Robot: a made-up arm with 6 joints.
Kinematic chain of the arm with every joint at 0, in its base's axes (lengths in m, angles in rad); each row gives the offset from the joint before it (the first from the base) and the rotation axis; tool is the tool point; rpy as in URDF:
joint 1: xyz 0 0 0.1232 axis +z
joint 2: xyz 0 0 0 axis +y
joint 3: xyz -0.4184 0 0.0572 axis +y
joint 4: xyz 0.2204 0 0.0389 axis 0.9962 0 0.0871
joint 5: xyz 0 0 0 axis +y
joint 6: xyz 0.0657 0 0.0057 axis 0.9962 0 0.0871
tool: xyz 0 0 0 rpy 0 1.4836 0
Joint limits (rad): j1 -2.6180..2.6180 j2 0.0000..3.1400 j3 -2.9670..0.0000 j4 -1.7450..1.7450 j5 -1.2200..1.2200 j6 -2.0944..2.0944
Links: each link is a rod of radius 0.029 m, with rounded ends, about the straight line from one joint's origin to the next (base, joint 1, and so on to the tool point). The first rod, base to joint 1, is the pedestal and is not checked.
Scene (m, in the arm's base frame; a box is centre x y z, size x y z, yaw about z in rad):
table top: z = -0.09
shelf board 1: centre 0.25 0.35 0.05 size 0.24 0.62 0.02 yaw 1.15
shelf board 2: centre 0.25 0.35 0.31 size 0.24 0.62 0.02 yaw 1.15
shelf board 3: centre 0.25 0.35 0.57 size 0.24 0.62 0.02 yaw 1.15
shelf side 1: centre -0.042 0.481 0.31 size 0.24 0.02 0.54 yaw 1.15
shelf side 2: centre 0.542 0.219 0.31 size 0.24 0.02 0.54 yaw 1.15
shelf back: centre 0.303 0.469 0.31 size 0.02 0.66 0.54 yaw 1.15
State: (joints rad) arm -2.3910 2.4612 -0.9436 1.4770 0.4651 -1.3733
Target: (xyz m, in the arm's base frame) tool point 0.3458 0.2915 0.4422
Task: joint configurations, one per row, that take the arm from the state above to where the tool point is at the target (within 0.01 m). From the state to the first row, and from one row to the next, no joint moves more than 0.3 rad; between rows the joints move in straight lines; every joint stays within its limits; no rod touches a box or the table.
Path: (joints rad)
1: -2.0945 2.2819 -0.9961 1.3624 0.4391 -1.3125
2: -1.7980 2.1026 -1.0485 1.2478 0.4131 -1.2518
3: -1.5015 1.9233 -1.1010 1.1333 0.3871 -1.1910
4: -1.2050 1.7440 -1.1534 1.0187 0.3611 -1.1303
5: -0.9085 1.5647 -1.2059 0.9041 0.3351 -1.0695
6: -0.6573 1.6190 -1.2559 1.0156 0.4075 -1.1202
7: -0.4061 1.6732 -1.3060 1.1270 0.4798 -1.1708
8: -0.1549 1.7275 -1.3560 1.2385 0.5522 -1.2214
9: 0.0963 1.7818 -1.4061 1.3500 0.6246 -1.2720
10: 0.3475 1.8360 -1.4562 1.4614 0.6969 -1.3227
11: 0.5987 1.8903 -1.5062 1.5729 0.7693 -1.3733

